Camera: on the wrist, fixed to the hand. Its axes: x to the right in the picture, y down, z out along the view.
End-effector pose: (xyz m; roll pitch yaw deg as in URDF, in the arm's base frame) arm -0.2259 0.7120 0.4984 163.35 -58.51 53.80
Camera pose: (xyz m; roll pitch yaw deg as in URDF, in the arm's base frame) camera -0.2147 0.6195 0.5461 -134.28 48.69 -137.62
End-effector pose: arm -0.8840 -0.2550 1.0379 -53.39 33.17 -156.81
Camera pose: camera -0.8348 -0.2355 0.9476 84.75 -29.60 36.49
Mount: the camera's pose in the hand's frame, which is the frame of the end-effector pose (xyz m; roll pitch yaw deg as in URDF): 0.0051 0.0848 -0.0612 38.76 10.96 -175.35
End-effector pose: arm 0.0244 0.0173 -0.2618 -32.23 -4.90 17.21
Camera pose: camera 0.0256 0.0586 -0.3580 71.98 11.63 -152.87
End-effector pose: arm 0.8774 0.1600 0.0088 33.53 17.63 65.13
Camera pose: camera 0.7841 0.2072 0.0033 5.24 -5.94 -117.10
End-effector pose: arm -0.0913 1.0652 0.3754 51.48 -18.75 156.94
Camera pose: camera -0.1268 0.9709 0.4038 -15.82 29.05 -29.57
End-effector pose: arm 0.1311 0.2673 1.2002 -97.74 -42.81 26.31
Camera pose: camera 0.2126 0.2272 1.1481 144.15 36.04 -141.00
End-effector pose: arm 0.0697 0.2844 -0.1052 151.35 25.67 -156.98
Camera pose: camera 0.0102 0.3081 -0.0224 -107.64 -32.67 11.99
